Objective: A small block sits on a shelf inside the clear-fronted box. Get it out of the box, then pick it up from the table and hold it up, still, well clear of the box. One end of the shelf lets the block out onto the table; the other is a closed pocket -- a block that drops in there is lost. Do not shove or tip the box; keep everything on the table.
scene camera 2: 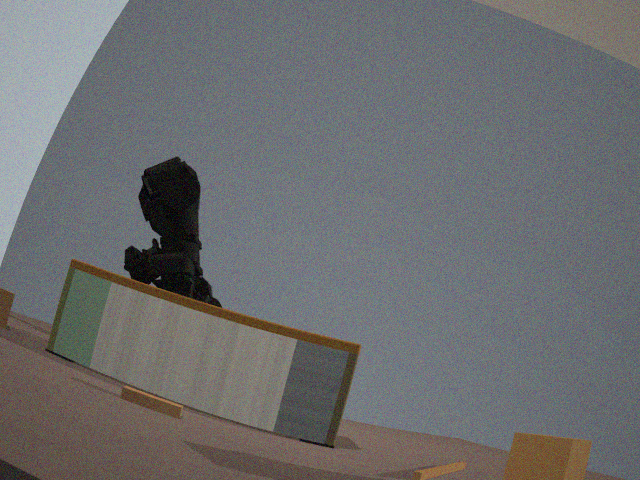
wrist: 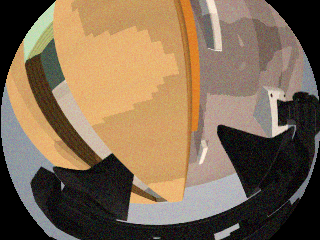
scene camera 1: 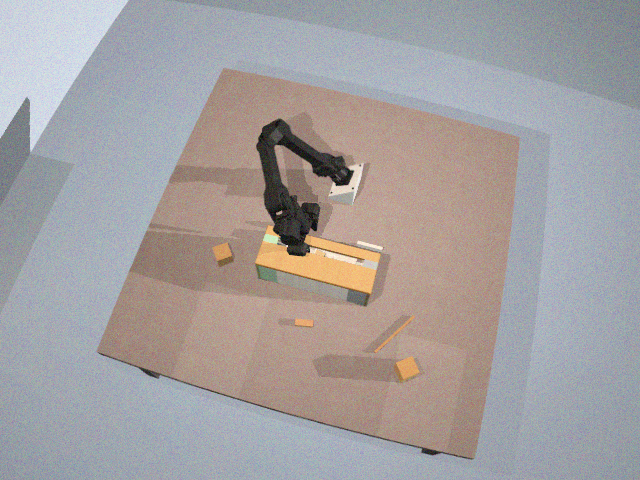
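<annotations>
There is a box that I can see in scene camera 1 and in scene camera 2, and the box is visible to me in the wrist view (pixel 96 84) too. On the box, (scene camera 1: pixel 341 293) and (scene camera 2: pixel 266 375) are the same spot.
</annotations>
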